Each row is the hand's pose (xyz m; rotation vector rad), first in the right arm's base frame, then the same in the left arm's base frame.
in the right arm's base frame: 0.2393 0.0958 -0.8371 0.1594 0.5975 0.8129
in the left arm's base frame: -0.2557 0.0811 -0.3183 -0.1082 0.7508 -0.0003
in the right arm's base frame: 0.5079 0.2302 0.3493 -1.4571 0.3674 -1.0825
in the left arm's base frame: 0.3021 0.5452 0.6672 -1.9092 0.6702 -1.7524
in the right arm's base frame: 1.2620 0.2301 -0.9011 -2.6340 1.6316 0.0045
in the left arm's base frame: 0.6183 -0.4702 -0.3334 1.6950 -2.0803 0.3147
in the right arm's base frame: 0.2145 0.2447 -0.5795 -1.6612 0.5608 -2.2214
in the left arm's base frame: -0.1333 0.3108 -0.1721 1.4399 -0.4517 2.1296
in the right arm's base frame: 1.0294 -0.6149 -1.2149 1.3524 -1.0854 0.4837
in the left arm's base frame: -0.1133 -1.0326 -0.2108 0.4963 -1.1624 0.2072
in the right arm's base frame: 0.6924 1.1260 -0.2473 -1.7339 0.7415 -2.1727
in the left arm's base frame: 0.8179 0.7590 -0.2713 1.3992 -0.6246 2.0635
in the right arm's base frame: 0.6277 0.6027 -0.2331 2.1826 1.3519 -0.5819
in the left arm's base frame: 0.4751 0.4574 -0.0071 2.1128 0.3886 -1.1149
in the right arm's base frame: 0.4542 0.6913 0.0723 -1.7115 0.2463 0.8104
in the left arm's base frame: 0.4562 0.7577 0.1946 -1.9128 1.0867 0.3195
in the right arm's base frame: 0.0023 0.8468 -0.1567 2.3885 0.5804 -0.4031
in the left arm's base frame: 0.1327 1.0274 -0.1270 1.9843 -0.2873 -0.8067
